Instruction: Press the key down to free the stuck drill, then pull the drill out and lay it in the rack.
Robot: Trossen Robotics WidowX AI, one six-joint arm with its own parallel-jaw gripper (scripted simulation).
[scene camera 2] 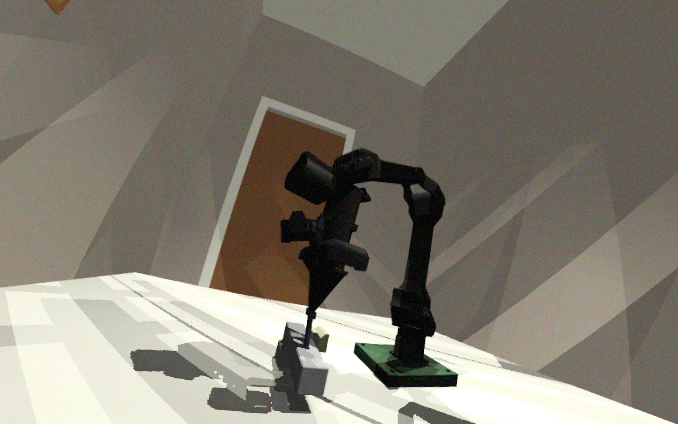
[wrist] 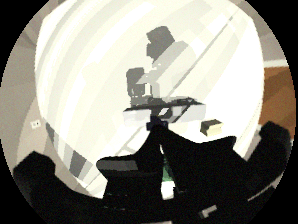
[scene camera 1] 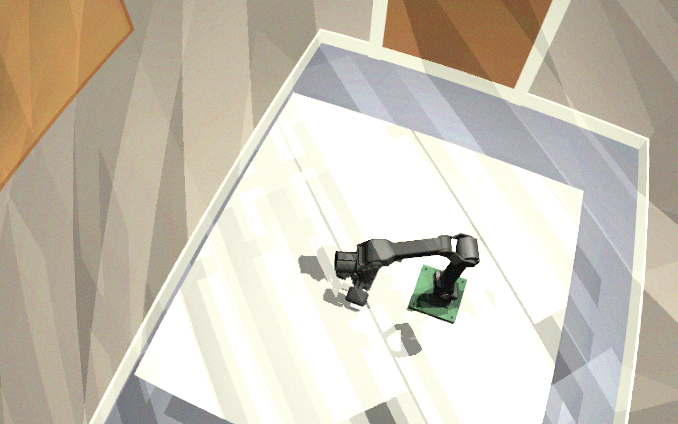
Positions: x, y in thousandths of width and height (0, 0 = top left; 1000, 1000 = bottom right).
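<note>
There's a grey block fixture (scene camera 2: 456, 876), and you get the fixture (wrist: 622, 493) from the wrist as well. As for me, you'd see my gripper (scene camera 2: 459, 732), (wrist: 525, 569), (scene camera 1: 532, 671).
</note>
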